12 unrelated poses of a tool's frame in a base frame.
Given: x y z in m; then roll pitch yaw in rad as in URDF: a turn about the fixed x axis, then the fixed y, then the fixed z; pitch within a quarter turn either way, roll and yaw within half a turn.
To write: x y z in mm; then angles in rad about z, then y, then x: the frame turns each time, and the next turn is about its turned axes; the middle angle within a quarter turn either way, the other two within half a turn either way. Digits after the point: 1 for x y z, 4 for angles.
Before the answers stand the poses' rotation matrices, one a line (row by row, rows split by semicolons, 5 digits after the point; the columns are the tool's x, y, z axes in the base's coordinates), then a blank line. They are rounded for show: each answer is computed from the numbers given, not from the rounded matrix.
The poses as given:
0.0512 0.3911 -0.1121 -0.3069 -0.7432 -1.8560
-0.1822 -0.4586 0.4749 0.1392 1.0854 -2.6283
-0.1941 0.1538 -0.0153 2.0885 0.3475 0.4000
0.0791 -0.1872 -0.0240 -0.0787 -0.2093 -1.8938
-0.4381 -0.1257 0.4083 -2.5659 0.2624 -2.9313
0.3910 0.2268 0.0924 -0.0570 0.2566 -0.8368
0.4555 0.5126 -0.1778 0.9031 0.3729 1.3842
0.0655 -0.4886 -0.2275 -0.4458 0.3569 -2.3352
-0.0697 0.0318 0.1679 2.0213 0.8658 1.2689
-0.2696 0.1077 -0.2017 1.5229 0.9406 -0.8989
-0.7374 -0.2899 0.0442 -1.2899 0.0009 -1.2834
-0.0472 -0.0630 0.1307 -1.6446 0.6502 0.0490
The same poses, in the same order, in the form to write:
-0.20716 0.85725 0.47138; -0.70656 -0.46437 0.53398; 0.67665 -0.22244 0.70190
-0.40643 0.37939 -0.83119; -0.22910 -0.92297 -0.30926; -0.88449 0.06474 0.46205
0.86601 0.46528 0.18316; 0.36614 -0.34058 -0.86599; -0.34055 0.81702 -0.46531
-0.31049 0.94017 0.14030; -0.92759 -0.33192 0.17147; 0.20778 -0.07690 0.97515
-0.94449 -0.03699 0.32644; -0.20160 0.84982 -0.48700; -0.25940 -0.52578 -0.81010
0.64791 0.73161 0.21203; -0.71819 0.67949 -0.14998; -0.25379 -0.05510 0.96569
0.17277 -0.55536 0.81347; 0.91511 0.39598 0.07599; -0.36432 0.73128 0.57663
-0.64849 0.75551 0.09305; -0.67631 -0.51573 -0.52595; -0.34937 -0.40401 0.84541
0.19268 0.61959 0.76091; 0.61872 0.52515 -0.58429; -0.76161 0.58338 -0.28217
0.36682 0.53980 -0.75767; -0.46121 -0.60178 -0.65203; -0.80791 0.58863 0.02821
0.28346 0.26560 0.92147; -0.95898 0.07941 0.27211; -0.00090 -0.96081 0.27722
0.79501 -0.59936 -0.09343; 0.03899 -0.10322 0.99389; -0.60535 -0.79380 -0.05869

51.2 391.1 -112.1 -1.8560 -0.7432 -0.3069
-182.2 -458.6 474.9 -2.6283 1.0854 0.1392
-194.1 153.8 -15.3 0.4000 0.3475 2.0885
79.1 -187.2 -24.0 -1.8938 -0.2093 -0.0787
-438.1 -125.7 408.3 -2.9313 0.2624 -2.5659
391.0 226.8 92.4 -0.8368 0.2566 -0.0570
455.5 512.6 -177.8 1.3842 0.3729 0.9031
65.5 -488.6 -227.5 -2.3352 0.3569 -0.4458
-69.7 31.8 167.9 1.2689 0.8658 2.0213
-269.6 107.7 -201.7 -0.8989 0.9406 1.5229
-737.4 -289.9 44.2 -1.2834 0.0009 -1.2899
-47.2 -63.0 130.7 0.0490 0.6502 -1.6446

